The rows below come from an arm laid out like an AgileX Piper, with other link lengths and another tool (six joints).
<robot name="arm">
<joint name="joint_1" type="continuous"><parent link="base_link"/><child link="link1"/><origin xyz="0 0 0.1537" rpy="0 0 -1.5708"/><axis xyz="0 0 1"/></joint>
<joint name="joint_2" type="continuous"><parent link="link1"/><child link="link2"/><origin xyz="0 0 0" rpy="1.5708 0 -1.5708"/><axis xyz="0 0 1"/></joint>
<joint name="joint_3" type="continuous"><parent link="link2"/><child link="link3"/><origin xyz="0.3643 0.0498 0" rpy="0 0 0"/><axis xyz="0 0 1"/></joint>
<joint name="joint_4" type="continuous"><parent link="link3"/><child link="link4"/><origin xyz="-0.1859 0.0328 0" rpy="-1.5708 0 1.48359"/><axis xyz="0 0 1"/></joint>
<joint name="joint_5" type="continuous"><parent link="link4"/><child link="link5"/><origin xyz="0 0 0" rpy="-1.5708 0 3.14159"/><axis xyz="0 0 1"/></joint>
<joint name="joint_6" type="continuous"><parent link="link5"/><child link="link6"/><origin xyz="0 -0.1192 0" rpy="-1.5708 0 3.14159"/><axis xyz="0 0 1"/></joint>
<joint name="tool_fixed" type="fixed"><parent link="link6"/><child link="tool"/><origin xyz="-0.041 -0.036 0.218" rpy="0 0.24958 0.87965"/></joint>
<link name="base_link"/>
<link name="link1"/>
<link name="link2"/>
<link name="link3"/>
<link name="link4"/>
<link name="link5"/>
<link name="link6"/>
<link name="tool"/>
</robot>
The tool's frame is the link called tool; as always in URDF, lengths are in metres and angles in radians. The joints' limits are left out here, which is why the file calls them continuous.
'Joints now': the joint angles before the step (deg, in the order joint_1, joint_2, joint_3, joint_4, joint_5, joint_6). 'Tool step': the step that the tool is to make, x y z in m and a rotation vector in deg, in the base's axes. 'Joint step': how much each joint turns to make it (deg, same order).
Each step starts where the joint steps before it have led.
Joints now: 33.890, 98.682, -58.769, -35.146, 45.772, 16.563
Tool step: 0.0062, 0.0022, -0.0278, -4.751, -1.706, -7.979
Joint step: 5.525, 7.732, -0.060, -8.481, 3.889, 19.488
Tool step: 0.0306, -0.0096, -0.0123, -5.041, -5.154, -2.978
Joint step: 1.872, 6.091, -0.188, -10.240, 2.098, 13.643
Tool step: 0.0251, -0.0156, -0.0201, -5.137, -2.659, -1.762
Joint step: -0.233, 6.960, -0.396, -7.813, 1.778, 9.110
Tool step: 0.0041, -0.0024, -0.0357, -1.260, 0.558, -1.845
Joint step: -0.433, 6.275, 0.002, -2.924, -1.164, 6.328
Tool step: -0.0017, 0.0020, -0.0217, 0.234, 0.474, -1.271
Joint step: -0.073, 3.193, -0.024, -0.861, -1.148, 3.476
